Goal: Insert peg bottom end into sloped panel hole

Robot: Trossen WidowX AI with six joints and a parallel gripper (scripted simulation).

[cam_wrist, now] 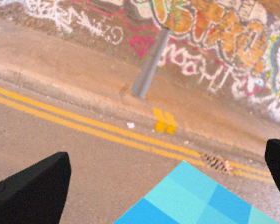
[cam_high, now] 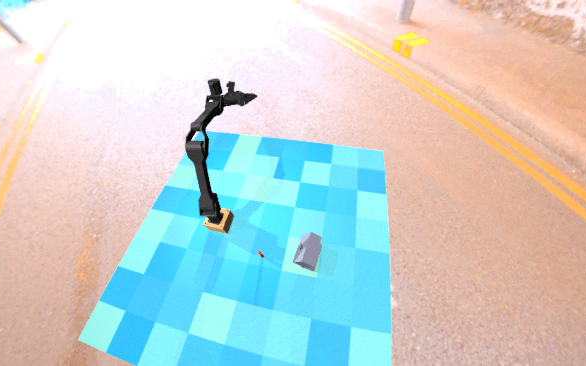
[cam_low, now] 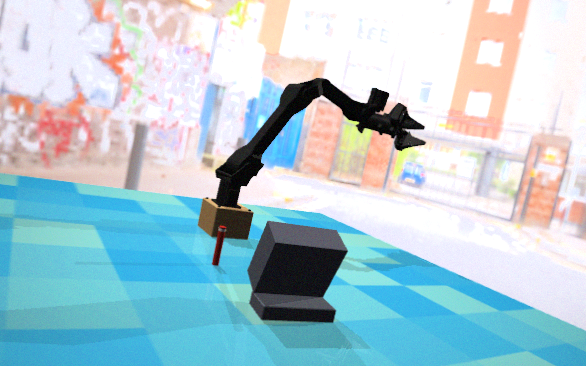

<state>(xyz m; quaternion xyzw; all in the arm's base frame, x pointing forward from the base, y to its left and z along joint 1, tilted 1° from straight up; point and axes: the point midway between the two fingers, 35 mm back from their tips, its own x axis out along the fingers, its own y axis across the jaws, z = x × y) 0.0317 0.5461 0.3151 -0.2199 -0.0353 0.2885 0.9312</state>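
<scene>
Right now the red peg is 670 mm to the right of my gripper tip, 320 mm below it and 200 mm ahead of it. The rest, counted from my gripper tip: sloped panel 610 mm to the right, 400 mm ahead, 300 mm below.
</scene>
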